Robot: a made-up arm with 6 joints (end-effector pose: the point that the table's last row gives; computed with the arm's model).
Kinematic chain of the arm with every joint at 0, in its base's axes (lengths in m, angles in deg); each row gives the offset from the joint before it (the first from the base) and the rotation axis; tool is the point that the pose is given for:
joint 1: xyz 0 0 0.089 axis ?
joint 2: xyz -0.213 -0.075 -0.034 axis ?
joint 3: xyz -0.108 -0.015 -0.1 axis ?
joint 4: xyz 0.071 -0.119 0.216 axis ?
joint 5: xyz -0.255 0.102 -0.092 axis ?
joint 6: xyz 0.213 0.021 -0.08 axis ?
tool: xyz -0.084 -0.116 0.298
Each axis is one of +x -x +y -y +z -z.
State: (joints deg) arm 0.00 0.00 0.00 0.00 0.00 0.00
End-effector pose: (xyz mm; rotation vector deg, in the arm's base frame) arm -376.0 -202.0 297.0 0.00 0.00 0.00
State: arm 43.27 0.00 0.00 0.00 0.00 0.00
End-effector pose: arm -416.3 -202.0 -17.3 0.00 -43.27 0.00
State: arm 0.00 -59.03 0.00 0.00 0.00 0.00
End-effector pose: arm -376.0 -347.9 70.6 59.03 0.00 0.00
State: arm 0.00 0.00 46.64 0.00 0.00 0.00
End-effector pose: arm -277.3 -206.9 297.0 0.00 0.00 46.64
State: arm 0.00 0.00 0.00 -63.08 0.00 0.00
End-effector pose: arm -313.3 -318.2 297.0 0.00 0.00 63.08
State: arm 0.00 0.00 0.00 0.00 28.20 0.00
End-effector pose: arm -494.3 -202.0 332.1 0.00 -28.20 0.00
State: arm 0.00 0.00 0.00 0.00 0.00 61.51
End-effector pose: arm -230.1 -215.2 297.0 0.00 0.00 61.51
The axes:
joint 1: -y
joint 2: -x
joint 3: +z
joint 4: -z
joint 5: -y
joint 6: +z

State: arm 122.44 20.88 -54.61 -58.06 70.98 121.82
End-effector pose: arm 64.0 32.1 -733.1 168.23 57.52 21.65
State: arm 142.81 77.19 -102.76 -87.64 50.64 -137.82
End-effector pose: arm 676.1 293.2 -131.0 -79.03 82.18 3.43
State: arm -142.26 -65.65 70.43 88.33 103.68 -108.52
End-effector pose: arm 685.6 -2.7 158.8 -86.59 -19.74 -138.52
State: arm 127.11 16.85 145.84 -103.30 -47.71 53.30
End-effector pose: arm 267.3 -27.8 -152.2 76.62 -112.66 7.64
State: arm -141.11 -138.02 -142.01 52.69 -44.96 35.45
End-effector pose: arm 376.8 -144.0 406.2 43.30 -1.76 51.27
